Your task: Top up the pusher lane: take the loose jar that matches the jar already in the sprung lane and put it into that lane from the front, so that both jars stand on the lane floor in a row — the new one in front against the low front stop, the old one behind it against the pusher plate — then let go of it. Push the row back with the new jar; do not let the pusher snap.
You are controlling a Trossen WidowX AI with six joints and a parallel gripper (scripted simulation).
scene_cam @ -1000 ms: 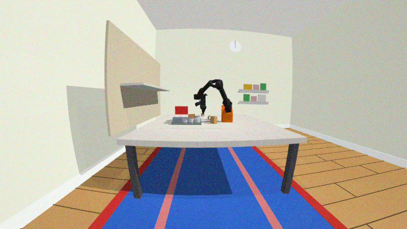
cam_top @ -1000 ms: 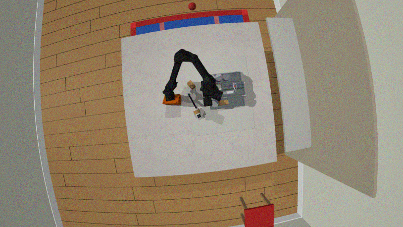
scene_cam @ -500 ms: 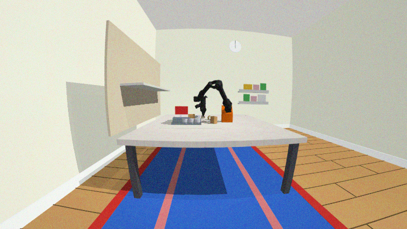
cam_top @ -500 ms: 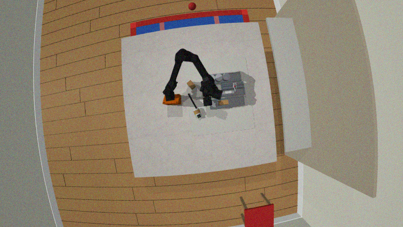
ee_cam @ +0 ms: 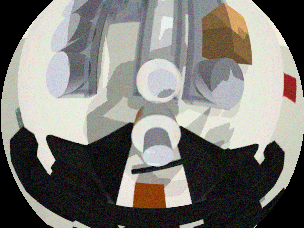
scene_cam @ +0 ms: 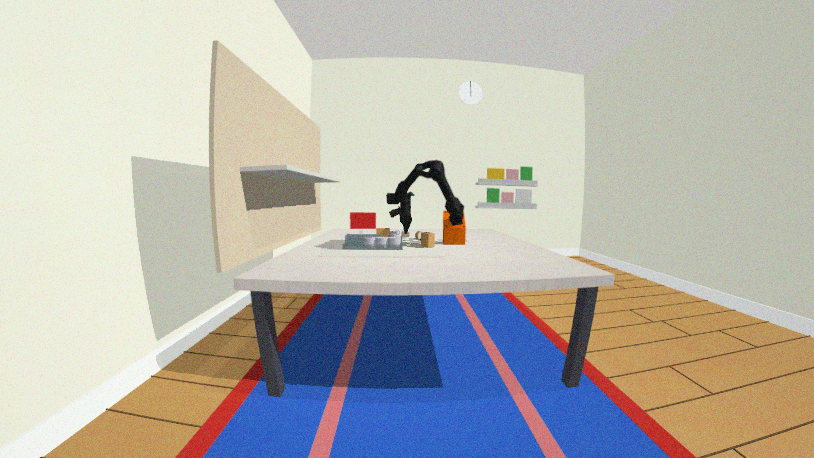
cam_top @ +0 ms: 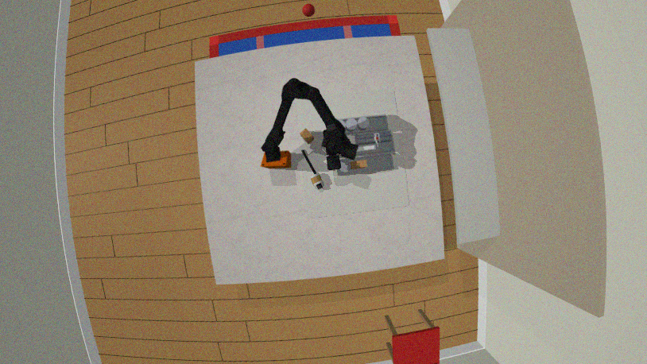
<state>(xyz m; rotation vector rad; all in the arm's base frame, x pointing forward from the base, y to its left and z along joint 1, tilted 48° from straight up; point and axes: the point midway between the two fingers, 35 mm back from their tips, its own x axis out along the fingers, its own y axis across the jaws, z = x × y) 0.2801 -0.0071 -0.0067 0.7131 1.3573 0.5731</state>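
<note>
Right now the dark-handled tool is 12 cm behind my gripper tip, 3 cm to the right of it and 5 cm below it. From my gripper tip the other things lie so: wall shelf: 55 cm ahead, 3 cm to the right, 31 cm above.
</note>
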